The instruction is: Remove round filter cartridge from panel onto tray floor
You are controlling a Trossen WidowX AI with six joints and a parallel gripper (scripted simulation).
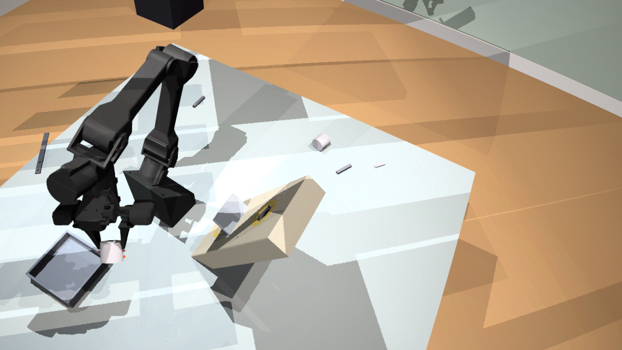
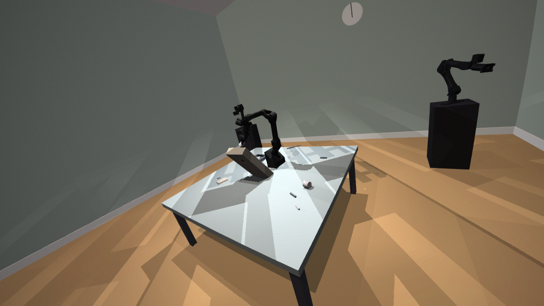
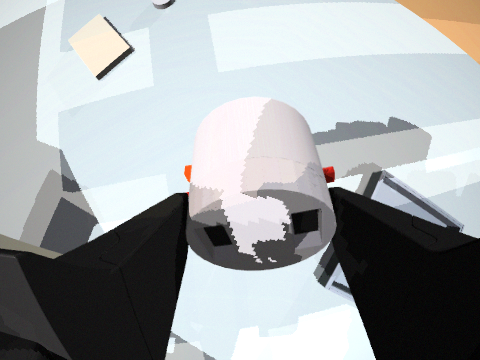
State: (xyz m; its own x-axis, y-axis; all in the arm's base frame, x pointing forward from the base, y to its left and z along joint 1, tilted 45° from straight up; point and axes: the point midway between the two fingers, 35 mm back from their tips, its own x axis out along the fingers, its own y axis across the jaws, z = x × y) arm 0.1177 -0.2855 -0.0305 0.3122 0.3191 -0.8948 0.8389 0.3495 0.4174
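Now: the tray 200 mm behind my gripper tip, 50 mm to the right of it and 250 mm below it. Round my gripper tip: beige service panel 180 mm ahead, 250 mm to the left, 100 mm below; then round filter cartridge right at my gripper tip.
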